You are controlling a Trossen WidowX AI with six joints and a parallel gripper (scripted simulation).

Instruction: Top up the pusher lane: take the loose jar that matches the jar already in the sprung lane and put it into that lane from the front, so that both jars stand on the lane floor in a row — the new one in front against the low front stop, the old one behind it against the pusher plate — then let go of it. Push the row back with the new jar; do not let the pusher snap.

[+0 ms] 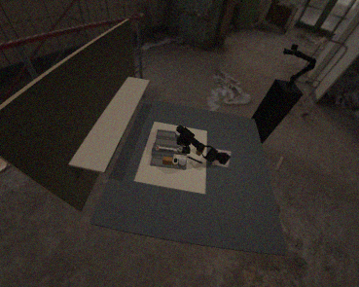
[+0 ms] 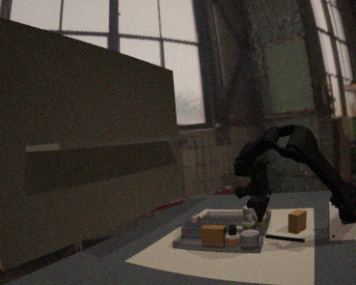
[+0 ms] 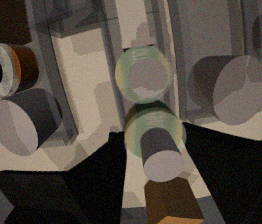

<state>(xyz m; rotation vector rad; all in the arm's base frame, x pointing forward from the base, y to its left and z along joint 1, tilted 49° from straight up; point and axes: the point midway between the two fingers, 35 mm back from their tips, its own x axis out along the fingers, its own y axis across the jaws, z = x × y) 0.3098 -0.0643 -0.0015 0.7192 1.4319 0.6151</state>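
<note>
The black pen lies 90 mm behind my gripper tip, 70 mm to the left of it and 50 mm below it. Also, from my gripper tip: rack: 160 mm ahead, 20 mm to the left, 30 mm below; then brown box: 130 mm behind, 10 mm to the right, 20 mm below; then white pusher plate: 150 mm ahead, 30 mm to the left.
</note>
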